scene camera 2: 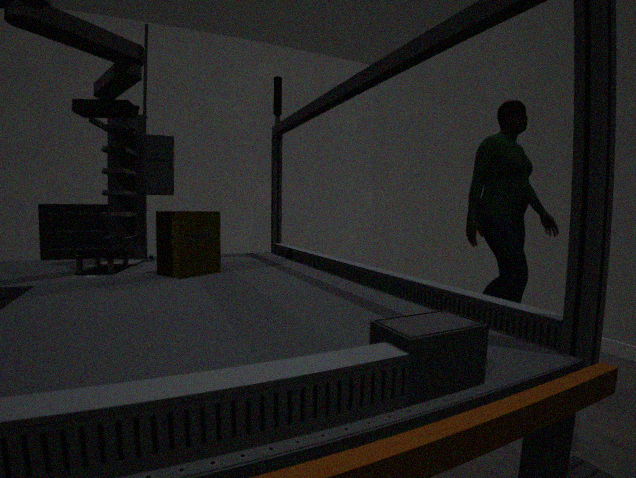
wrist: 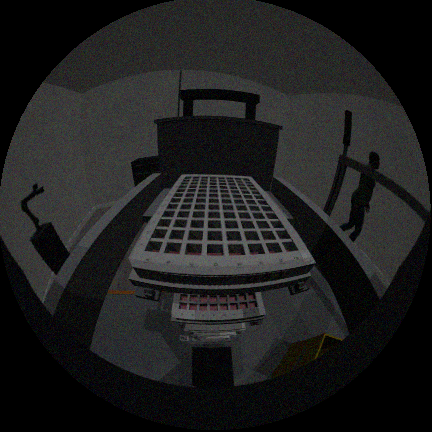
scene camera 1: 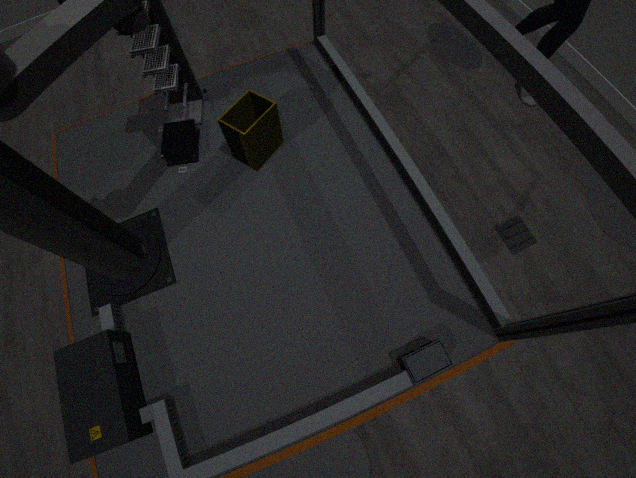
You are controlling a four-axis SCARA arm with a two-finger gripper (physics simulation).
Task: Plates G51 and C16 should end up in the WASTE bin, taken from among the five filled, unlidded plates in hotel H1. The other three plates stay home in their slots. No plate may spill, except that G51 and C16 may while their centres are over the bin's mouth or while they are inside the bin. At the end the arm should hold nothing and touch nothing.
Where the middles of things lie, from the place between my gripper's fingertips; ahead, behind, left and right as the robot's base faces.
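Scene:
Hotel H1 (scene camera 2: 121,226): my hand 220 mm above it, 20 mm short of it, 50 mm to the right of it. Dark stand (scene camera 1: 176,137), from my hand: 190 mm to the right, 50 mm behind, 450 mm below. Cabinet (scene camera 1: 91,384), from my hand: 450 mm below, 960 mm to the right, 470 mm behind.

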